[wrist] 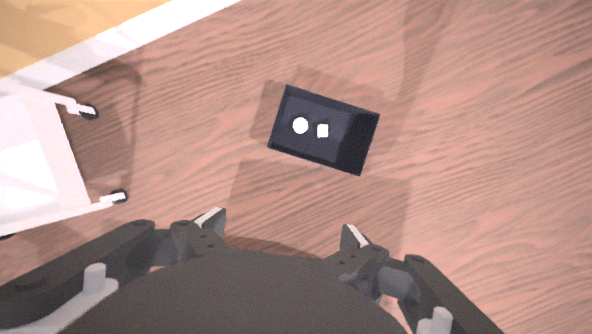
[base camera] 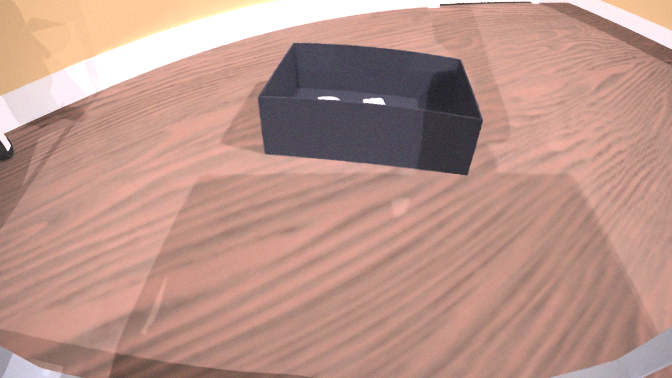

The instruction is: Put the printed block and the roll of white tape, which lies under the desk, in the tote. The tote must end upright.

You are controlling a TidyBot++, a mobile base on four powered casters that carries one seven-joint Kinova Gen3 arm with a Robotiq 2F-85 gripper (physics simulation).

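Frame: origin at the arm's base, x ahead, y left, z up, level; centimetres.
Where they show: gripper, between the fingertips: (wrist: 283,229).
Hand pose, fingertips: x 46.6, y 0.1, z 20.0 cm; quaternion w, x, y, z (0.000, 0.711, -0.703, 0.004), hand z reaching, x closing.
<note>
After its pixels a point has its place.
The dark tote (base camera: 360,132) {x 51.1, y -4.5, z -34.3 cm} (wrist: 369,145) {x 58.4, y -21.9, z -29.9 cm} stands upright on the wooden floor. Inside it lie a round white piece, the roll of white tape (base camera: 328,98) {x 64.5, y -0.3, z -37.0 cm} (wrist: 300,125) {x 62.4, y -0.1, z -36.9 cm}, and a small white squarish piece, the printed block (base camera: 374,101) {x 62.7, y -7.7, z -36.5 cm} (wrist: 322,131) {x 61.4, y -7.7, z -36.5 cm}. They lie on the tote's bottom, side by side with a small gap between them. In the base camera view the tote's near wall hides their lower parts. My gripper (wrist: 283,229) {x 46.6, y 0.1, z 20.0 cm} is open and empty, high above the floor, and the tote shows beyond its fingertips. The gripper does not show in the base camera view.
A white frame on casters (wrist: 72,165) {x 40.5, y 62.6, z -25.5 cm} stands at the left in the wrist view; one dark caster (base camera: 5,148) {x 56.4, y 69.3, z -36.9 cm} shows at the left edge of the base camera view. A white baseboard (base camera: 165,37) {x 92.6, y 40.4, z -32.2 cm} (wrist: 135,37) {x 82.6, y 56.6, z -35.7 cm} runs along the yellow wall (base camera: 100,25) {x 85.7, y 54.1, z -23.7 cm} behind the tote.
</note>
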